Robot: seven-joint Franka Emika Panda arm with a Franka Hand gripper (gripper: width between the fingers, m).
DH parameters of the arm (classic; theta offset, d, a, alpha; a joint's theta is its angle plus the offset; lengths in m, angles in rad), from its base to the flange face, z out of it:
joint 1: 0 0.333 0 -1.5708
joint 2: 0 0 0 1.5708
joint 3: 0 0.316 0.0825 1.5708
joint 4: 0 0 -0.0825 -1.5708
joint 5: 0 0.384 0 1.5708
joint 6: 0 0 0.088 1.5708
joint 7: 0 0.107 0 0
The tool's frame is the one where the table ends.
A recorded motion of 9 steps. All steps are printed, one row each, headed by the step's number.
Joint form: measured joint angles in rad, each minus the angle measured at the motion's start. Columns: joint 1, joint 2, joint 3, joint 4, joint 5, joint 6, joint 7.
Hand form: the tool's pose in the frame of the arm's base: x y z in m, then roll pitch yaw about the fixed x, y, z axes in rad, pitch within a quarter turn. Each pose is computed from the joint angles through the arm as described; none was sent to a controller.
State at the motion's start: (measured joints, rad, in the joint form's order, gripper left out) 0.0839 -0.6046 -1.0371 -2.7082 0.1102 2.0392 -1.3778
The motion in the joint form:
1: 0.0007 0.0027 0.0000 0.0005 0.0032 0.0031 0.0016
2: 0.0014 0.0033 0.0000 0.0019 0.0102 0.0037 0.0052
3: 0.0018 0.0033 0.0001 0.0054 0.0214 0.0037 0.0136
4: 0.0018 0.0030 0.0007 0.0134 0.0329 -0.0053 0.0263
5: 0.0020 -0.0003 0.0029 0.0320 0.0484 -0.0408 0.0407
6: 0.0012 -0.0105 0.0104 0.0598 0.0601 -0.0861 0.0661
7: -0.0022 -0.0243 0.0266 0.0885 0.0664 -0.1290 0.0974
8: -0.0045 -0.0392 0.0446 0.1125 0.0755 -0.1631 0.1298
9: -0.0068 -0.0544 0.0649 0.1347 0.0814 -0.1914 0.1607
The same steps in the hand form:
1: 0.2390 -0.2550 0.3167 -2.6540 -0.5040 0.4024
2: 0.2396 -0.2552 0.3173 -2.6496 -0.5061 0.3927
3: 0.2405 -0.2562 0.3188 -2.6418 -0.5092 0.3743
4: 0.2412 -0.2577 0.3217 -2.6279 -0.5102 0.3523
5: 0.2420 -0.2595 0.3283 -2.5980 -0.5132 0.3308
6: 0.2435 -0.2626 0.3401 -2.5704 -0.5151 0.3099
7: 0.2456 -0.2651 0.3547 -2.5536 -0.5135 0.2967
8: 0.2482 -0.2659 0.3689 -2.5396 -0.5136 0.2828
9: 0.2509 -0.2660 0.3832 -2.5338 -0.5134 0.2753

